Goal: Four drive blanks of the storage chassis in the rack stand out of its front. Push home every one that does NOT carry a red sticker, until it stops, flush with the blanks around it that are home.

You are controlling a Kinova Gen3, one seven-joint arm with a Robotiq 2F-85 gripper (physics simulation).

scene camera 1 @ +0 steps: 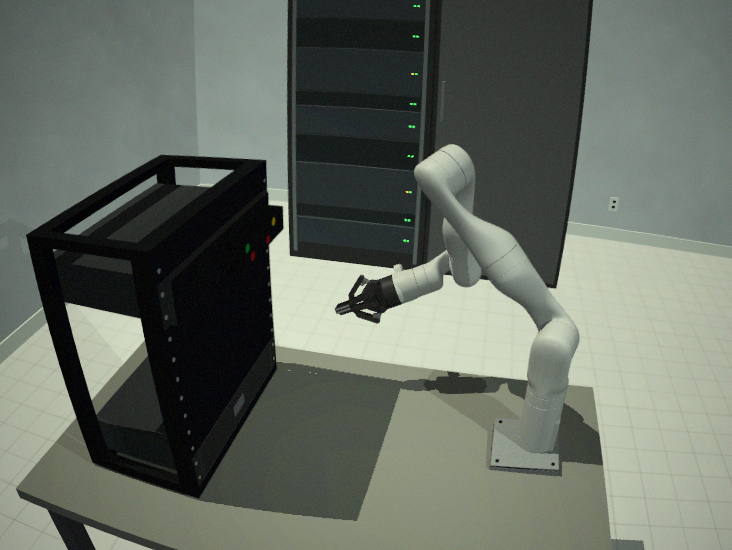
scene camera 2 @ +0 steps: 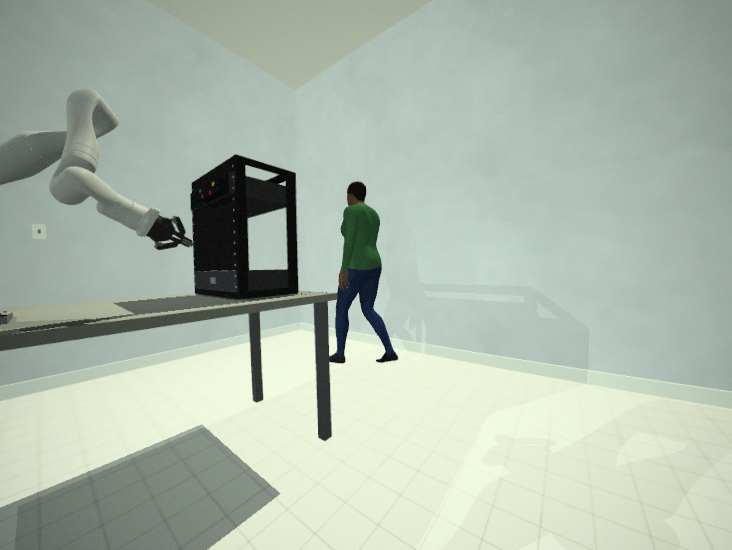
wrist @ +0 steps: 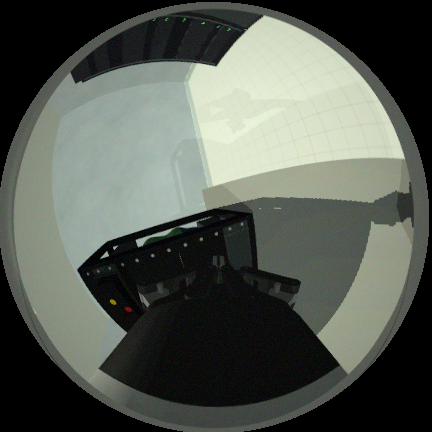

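Where they show: gripper, between the fingertips: (scene camera 1: 335,310) (scene camera 2: 191,244) (wrist: 217,262); arm's base, origin of its link: (scene camera 1: 535,439).
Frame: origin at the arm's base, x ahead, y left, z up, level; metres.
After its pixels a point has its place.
The black rack (scene camera 1: 162,366) {x 0.671, y 0.431, z 0.338 m} (scene camera 2: 241,236) {x 0.726, y -0.070, z 0.236 m} (wrist: 177,247) {x 0.705, y -0.051, z 0.230 m} stands upright on the table. The storage chassis front (scene camera 1: 227,307) {x 0.683, y 0.176, z 0.319 m} (scene camera 2: 213,242) {x 0.684, y 0.159, z 0.229 m} is nearly black. Its separate drive blanks cannot be told apart, and neither can which of them stand out. No red sticker can be made out on it. A thin pale line shows on the front in the wrist view. My gripper (scene camera 1: 338,308) {x 0.544, y -0.094, z 0.193 m} (scene camera 2: 189,242) {x 0.544, y -0.094, z 0.193 m} (wrist: 217,262) {x 0.544, y -0.094, z 0.193 m} is shut and empty, its fingertips pointing at the chassis front. In scene camera 1 a gap shows between the tips and the rack. The exact distance is unclear.
An upper panel with green, yellow and red round marks (scene camera 2: 209,192) {x 0.643, y 0.047, z 0.425 m} sits above the chassis; a dark box part (scene camera 1: 276,227) {x 0.650, y -0.002, z 0.433 m} sticks out there. A grey unit (scene camera 1: 238,405) {x 0.682, y 0.182, z 0.056 m} (scene camera 2: 213,280) {x 0.683, y 0.173, z 0.055 m} fills the rack's bottom. A person (scene camera 2: 362,236) stands behind the rack. A server cabinet (scene camera 1: 360,136) stands farther back.
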